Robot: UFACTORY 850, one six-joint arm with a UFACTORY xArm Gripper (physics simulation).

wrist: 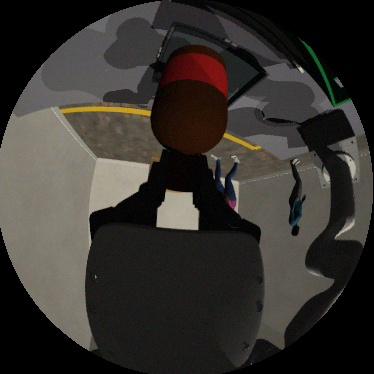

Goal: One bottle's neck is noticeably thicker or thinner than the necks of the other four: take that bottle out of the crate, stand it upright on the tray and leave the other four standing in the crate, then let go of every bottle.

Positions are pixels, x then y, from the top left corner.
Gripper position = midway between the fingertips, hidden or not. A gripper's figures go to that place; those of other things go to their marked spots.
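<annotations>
My gripper (181, 162) is 12 cm from the lens, while a bottle (188, 116) is 9 cm from the lens.
</annotations>
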